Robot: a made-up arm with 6 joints. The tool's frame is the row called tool.
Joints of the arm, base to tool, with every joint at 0 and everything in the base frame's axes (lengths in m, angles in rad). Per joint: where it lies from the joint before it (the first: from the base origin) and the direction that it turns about. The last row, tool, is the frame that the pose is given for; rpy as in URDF.
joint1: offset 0.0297 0.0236 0.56 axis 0 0 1
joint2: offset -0.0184 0.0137 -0.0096 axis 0 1 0
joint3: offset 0.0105 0.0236 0.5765 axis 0 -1 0
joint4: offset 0.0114 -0.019 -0.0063 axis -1 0 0
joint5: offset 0.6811 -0.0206 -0.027 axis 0 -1 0
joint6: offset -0.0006 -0.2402 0.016 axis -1 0 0
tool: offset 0.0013 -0.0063 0.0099 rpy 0 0 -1.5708
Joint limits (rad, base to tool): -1.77..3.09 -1..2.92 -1.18..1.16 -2.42..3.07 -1.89..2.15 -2.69..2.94
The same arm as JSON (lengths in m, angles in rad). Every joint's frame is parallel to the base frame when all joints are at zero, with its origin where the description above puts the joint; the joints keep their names.
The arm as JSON. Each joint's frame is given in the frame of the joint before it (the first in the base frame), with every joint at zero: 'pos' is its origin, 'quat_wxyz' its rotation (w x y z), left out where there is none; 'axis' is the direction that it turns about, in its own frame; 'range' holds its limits. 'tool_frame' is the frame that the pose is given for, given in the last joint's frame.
{"length_unit": "m", "angle_unit": "rad", "joints": [{"joint": "joint1", "pos": [0.0297, 0.0236, 0.56], "axis": [0.0, 0.0, 1.0], "range": [-1.77, 3.09]}, {"joint": "joint2", "pos": [-0.0184, 0.0137, -0.0096], "axis": [0.0, 1.0, 0.0], "range": [-1.0, 2.92]}, {"joint": "joint3", "pos": [0.0105, 0.0236, 0.5765], "axis": [0.0, -1.0, 0.0], "range": [-1.18, 1.16]}, {"joint": "joint4", "pos": [0.0114, -0.019, -0.0063], "axis": [-1.0, 0.0, 0.0], "range": [-2.42, 3.07]}, {"joint": "joint5", "pos": [0.6811, -0.0206, -0.027], "axis": [0.0, -1.0, 0.0], "range": [-1.89, 2.15]}, {"joint": "joint6", "pos": [-0.0006, -0.2402, 0.016], "axis": [-1.0, 0.0, 0.0], "range": [-2.69, 2.94]}], "tool_frame": {"pos": [0.0013, -0.0063, 0.0099], "quat_wxyz": [0.707105, 0.0, 0.0, -0.707108]}}
